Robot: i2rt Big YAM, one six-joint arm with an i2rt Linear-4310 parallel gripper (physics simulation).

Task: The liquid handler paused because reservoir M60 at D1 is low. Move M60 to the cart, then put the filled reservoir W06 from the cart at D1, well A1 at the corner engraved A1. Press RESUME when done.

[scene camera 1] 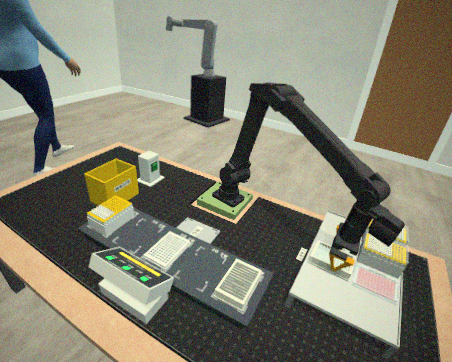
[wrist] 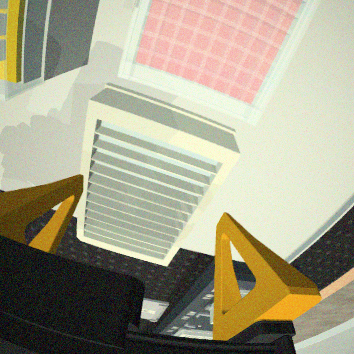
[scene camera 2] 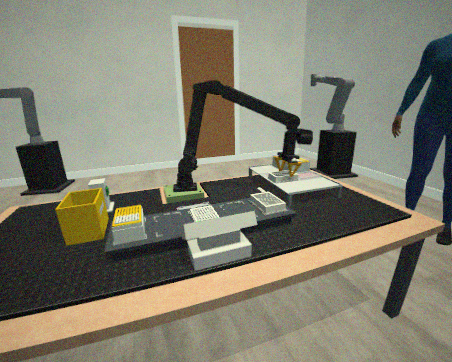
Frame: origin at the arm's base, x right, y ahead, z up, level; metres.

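Where they show: gripper, fingertip midpoint: [scene camera 1: 335, 259] [wrist: 152, 201] [scene camera 2: 285, 173]; arm's base, link origin: [scene camera 1: 228, 197] [scene camera 2: 185, 188].
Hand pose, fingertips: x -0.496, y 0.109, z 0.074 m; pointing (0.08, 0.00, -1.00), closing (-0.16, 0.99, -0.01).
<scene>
Each offset is from my fingertips to the top centre of the thing. "spot": to the spot under its first point. Level surfaces: height alone.
My gripper [scene camera 1: 342, 265] [scene camera 2: 286, 173] [wrist: 152, 201] is open and empty. It hangs over a pale ridged reservoir {dx +0.010, dy -0.007, dz +0.001 m} [scene camera 1: 325, 254] [scene camera 2: 276, 176] [wrist: 145, 187] on the white cart {dx -0.053, dy -0.061, dz -0.024 m} [scene camera 1: 345, 306] [scene camera 2: 316, 186] [wrist: 305, 100]. In the wrist view the fingertips are apart on either side of its near part; whether they touch it is unclear. A second ridged reservoir {dx +0.183, dy +0.247, dz -0.011 m} [scene camera 1: 239, 283] [scene camera 2: 269, 202] sits at the right end of the dark deck {dz -0.042 m} [scene camera 1: 204, 265]. I cannot read the labels M60, W06, D1 or A1. The control panel {spot: dx +0.397, dy +0.435, dz +0.031 m} [scene camera 1: 131, 267] [scene camera 2: 220, 225] has green buttons; their words are unreadable.
A pink plate {dx -0.126, dy -0.015, dz -0.016 m} [scene camera 1: 376, 283] [wrist: 215, 45] and yellow-topped tip racks {dx -0.114, dy -0.123, dz +0.040 m} [scene camera 1: 384, 250] [wrist: 15, 45] are beside the reservoir on the cart. A white plate {dx +0.427, dy +0.290, dz -0.028 m} [scene camera 1: 166, 250] and a tip box {dx +0.671, dy +0.333, dz +0.023 m} [scene camera 1: 111, 215] stand on the deck. A yellow bin {dx +0.856, dy +0.215, dz +0.045 m} [scene camera 1: 112, 184] [scene camera 2: 82, 217] and a white device {dx +0.869, dy +0.019, dz +0.040 m} [scene camera 1: 149, 167] stand beyond.
</scene>
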